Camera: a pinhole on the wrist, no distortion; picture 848 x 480 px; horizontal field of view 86.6 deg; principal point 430.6 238.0 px. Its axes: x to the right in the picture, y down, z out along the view. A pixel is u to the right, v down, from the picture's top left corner.
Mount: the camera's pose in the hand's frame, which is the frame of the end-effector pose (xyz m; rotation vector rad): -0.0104 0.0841 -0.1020 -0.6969 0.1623 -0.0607
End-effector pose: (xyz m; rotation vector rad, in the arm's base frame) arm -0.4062 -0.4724 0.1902 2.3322 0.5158 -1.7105
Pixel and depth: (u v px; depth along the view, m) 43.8 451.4 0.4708
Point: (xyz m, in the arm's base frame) -0.4013 -1.1322 0.4285
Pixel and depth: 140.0 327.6 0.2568
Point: -0.3919 -0.8015 0.2767
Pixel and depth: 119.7 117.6 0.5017
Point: -0.7035 -0.9724 0.3047
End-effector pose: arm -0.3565 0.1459 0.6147 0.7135 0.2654 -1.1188
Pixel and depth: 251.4 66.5 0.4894
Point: -0.2282 0.0355 1.0946
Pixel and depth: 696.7 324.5 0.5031
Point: 0.1713 -0.1259 0.7240
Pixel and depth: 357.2 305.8 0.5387
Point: 0.0431 0.1032 1.0089
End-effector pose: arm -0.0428 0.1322 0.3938 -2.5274 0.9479 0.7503
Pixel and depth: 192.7 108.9 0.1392
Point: -0.1966 0.0724 0.3790
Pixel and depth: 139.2 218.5 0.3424
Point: -0.4357 0.0849 0.2980
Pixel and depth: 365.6 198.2 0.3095
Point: -0.2797 0.0169 0.2376
